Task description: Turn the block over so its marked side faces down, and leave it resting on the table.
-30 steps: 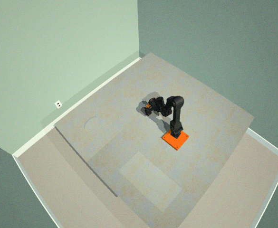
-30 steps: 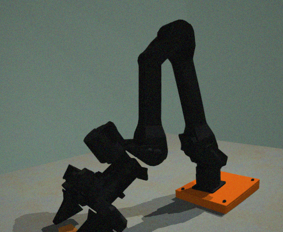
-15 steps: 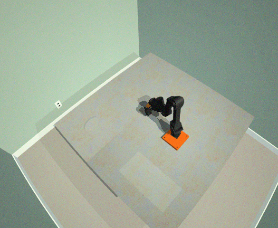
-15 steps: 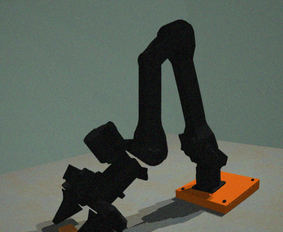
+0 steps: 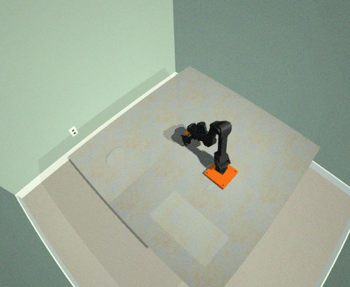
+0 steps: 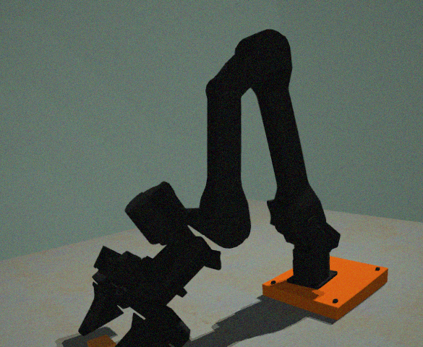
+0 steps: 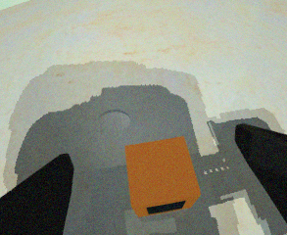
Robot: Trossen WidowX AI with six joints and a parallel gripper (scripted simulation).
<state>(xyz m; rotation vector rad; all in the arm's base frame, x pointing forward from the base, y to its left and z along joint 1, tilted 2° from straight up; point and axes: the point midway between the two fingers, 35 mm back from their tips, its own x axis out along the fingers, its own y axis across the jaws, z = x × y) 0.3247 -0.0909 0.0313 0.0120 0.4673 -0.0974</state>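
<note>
The block lies 2 cm behind my gripper tip and 1 cm below it.
</note>
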